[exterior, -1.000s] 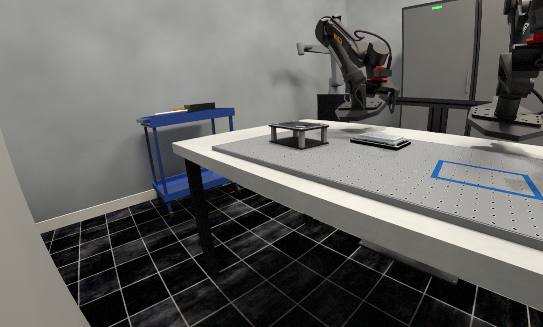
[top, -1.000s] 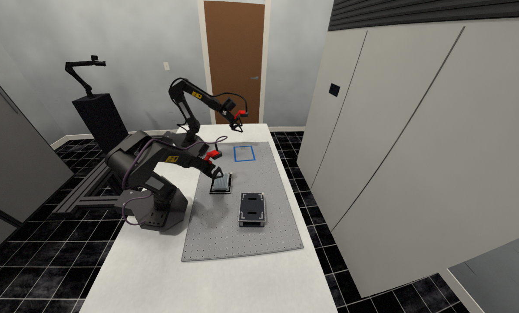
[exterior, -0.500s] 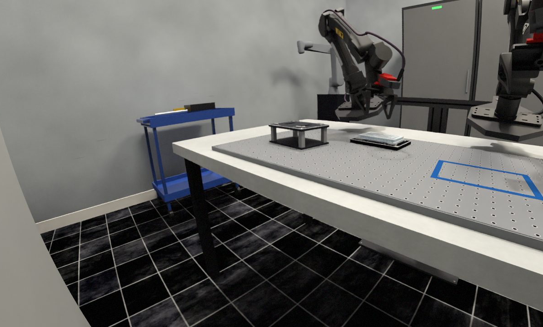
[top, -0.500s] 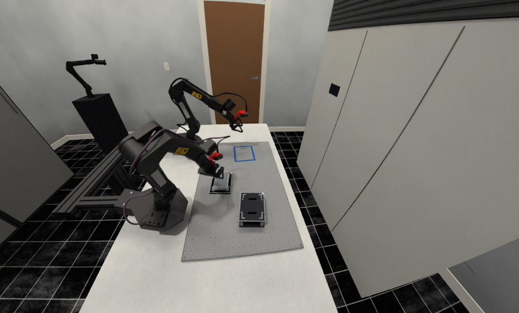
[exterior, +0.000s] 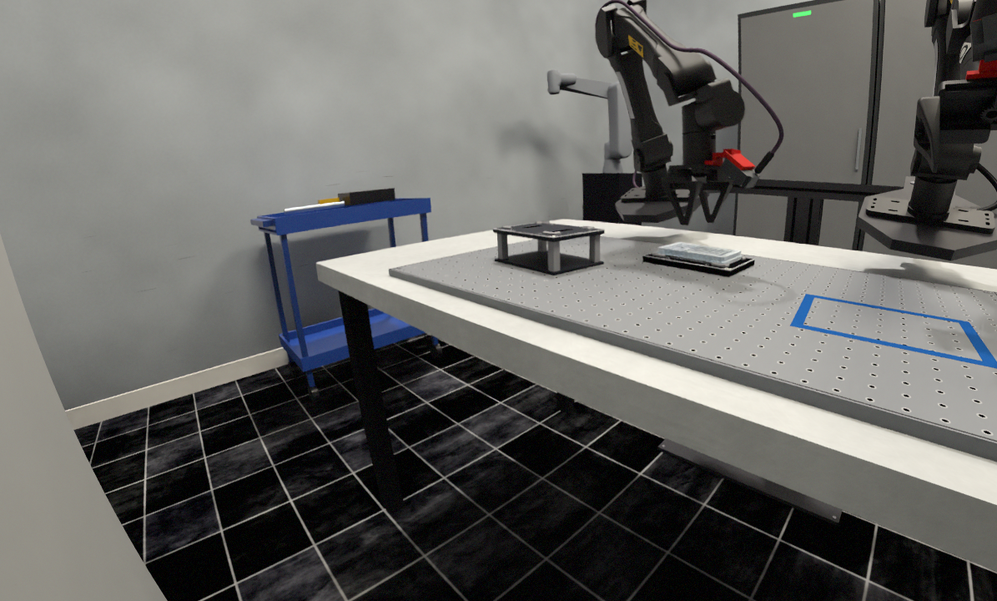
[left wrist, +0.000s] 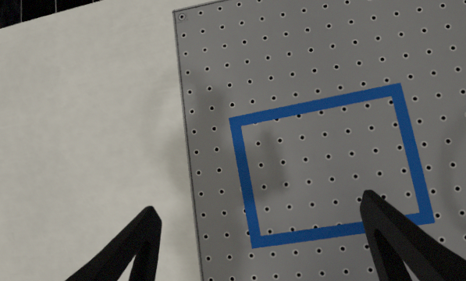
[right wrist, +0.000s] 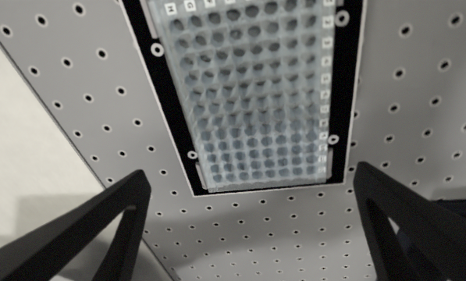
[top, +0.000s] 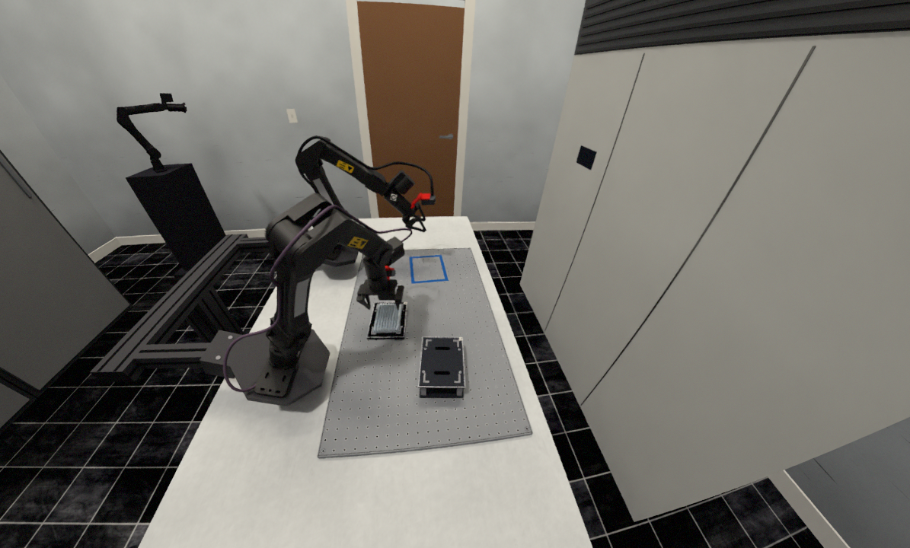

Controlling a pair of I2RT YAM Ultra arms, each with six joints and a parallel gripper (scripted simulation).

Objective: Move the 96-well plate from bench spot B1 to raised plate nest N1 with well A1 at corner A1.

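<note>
Now: the clear 96-well plate 10 mm ahead of my right hand, 10 mm to the left of it and 60 mm below it. The rest, counted from my right hand: black nest plate (10 mm ahead, 10 mm to the left, 70 mm below).
</note>
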